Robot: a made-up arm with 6 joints. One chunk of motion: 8 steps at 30 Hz.
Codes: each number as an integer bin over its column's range. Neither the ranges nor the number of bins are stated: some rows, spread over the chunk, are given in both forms.
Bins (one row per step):
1: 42 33 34 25 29 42
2: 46 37 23 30 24 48
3: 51 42 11 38 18 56
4: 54 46 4 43 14 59
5: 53 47 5 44 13 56
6: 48 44 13 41 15 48
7: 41 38 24 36 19 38
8: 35 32 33 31 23 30
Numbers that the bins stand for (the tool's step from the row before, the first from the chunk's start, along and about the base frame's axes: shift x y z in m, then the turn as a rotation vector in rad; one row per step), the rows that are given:
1: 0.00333 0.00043 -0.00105 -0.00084 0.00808 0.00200
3: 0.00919 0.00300 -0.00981 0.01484 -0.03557 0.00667
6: 0.00724 0.00357 -0.00905 0.01846 -0.04748 0.00400
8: -0.00122 0.00014 -0.00143 0.00640 -0.01573 -0.00200
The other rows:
2: 0.00594 0.00157 -0.00524 0.00519 -0.01176 0.00400
4: 0.01114 0.00414 -0.01248 0.02087 -0.05144 0.00767
5: 0.01049 0.00443 -0.01210 0.02208 -0.05541 0.00667
7: 0.00268 0.00186 -0.00486 0.01243 -0.03160 0.00067

